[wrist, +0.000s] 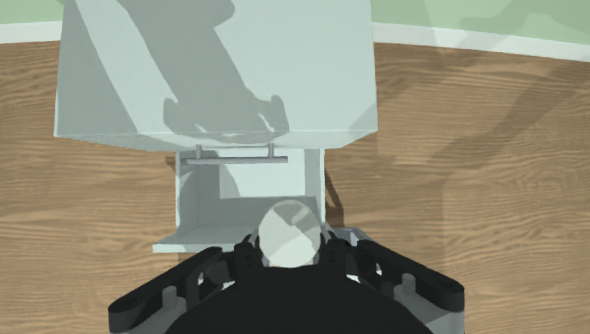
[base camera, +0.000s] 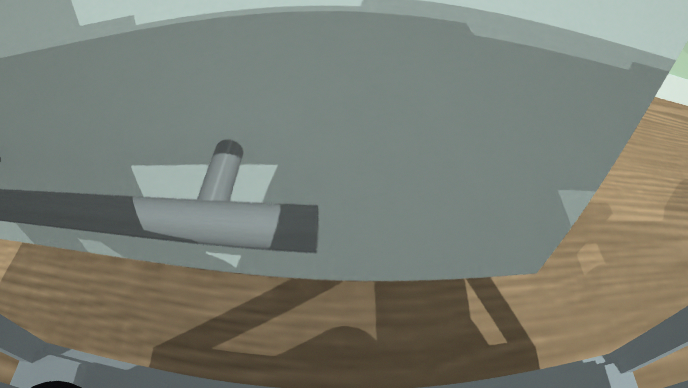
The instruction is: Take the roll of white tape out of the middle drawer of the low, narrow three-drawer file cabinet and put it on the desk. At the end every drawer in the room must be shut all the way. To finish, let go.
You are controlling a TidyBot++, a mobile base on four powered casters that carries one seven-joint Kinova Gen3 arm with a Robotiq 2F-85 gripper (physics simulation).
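Frame: origin at the arm's base, x ahead, y left, z up, level; metres.
Seen in the pictures: gripper, fingertip midpoint: [wrist: 290,237].
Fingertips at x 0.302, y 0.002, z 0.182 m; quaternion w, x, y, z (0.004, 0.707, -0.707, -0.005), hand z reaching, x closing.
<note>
Offsets run from my fingertips to a thing's top centre. "spot": to the spot under its first point. Level surfaces: height alone.
My gripper [wrist: 290,237] is shut on the roll of white tape @[dx +0.010, dy +0.000, dz +0.024 m] [wrist: 289,230], a pale round disc in the wrist view. It holds the roll above the front right part of an open drawer [wrist: 200,247]. The drawer stands out from the pale grey file cabinet [wrist: 310,75], below a bar handle @[spot: dx +0.084, dy +0.091, dz -0.147 m] [wrist: 235,160] on the cabinet's front. The part of the drawer's inside behind the roll looks empty; its front right part is hidden by the roll and gripper. In the base camera view a large grey front panel [base camera: 400,150] with a bar handle [base camera: 210,222] is close. The desk cannot be made out.
Wooden floor @[dz -0.578 m] [wrist: 480,200] [base camera: 90,290] lies around the cabinet. A green wall [wrist: 500,15] with a white baseboard [wrist: 450,49] runs behind it. Part of the grey robot base [wrist: 356,235] shows right of the gripper. Shadows of the arm fall on the cabinet top.
</note>
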